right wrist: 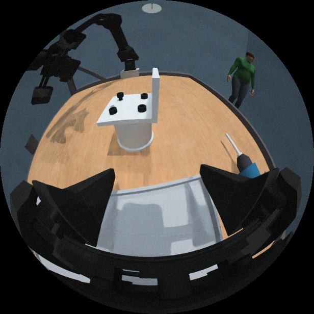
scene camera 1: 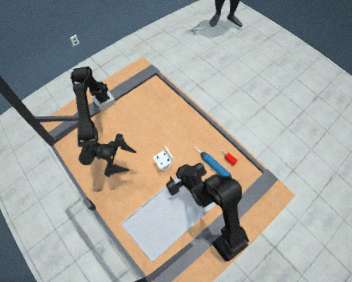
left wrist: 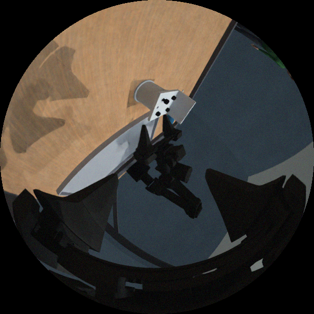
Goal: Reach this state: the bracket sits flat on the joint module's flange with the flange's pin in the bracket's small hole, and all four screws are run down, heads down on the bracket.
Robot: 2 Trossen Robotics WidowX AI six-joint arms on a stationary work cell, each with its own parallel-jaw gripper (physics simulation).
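Seen in the pictures: left gripper, fingertip midpoint: [scene camera 1: 132, 161]; left arm's base, link origin: [scene camera 1: 102, 97]; right arm's base, link origin: [scene camera 1: 231, 243].
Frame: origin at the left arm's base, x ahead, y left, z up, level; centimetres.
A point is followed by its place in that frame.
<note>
The white L-shaped bracket [scene camera 1: 161, 160] {z 2.2, x 51.8, y 4.3 cm} [left wrist: 185, 106] [right wrist: 127, 116] sits on top of the upright joint module [left wrist: 148, 93] [right wrist: 134, 136], its side plate standing up. Four black screws are in its flat plate. In the right wrist view the far-left screw [right wrist: 120, 95] stands higher, with some shank showing; the other three heads look low on the plate. Whether the pin is in the small hole is too small to tell. My left gripper [scene camera 1: 131, 161] {z 11.4, x 48.4, y -7.6 cm} is open and empty, left of the bracket. My right gripper [scene camera 1: 181, 177] {z -0.4, x 60.1, y 8.0 cm} [right wrist: 157, 171] is open and empty, near the bracket.
A blue driver [scene camera 1: 215, 164] {z -0.2, x 68.0, y 23.9 cm} [right wrist: 249, 169] with a thin bit lies right of the bracket. A red-handled screwdriver [scene camera 1: 230, 158] {z -1.0, x 69.9, y 32.0 cm} lies beyond it. A grey tray [scene camera 1: 150, 227] {z -3.9, x 73.0, y -17.4 cm} [left wrist: 95, 162] lies partly beneath my right arm. Dark rails border the table.
</note>
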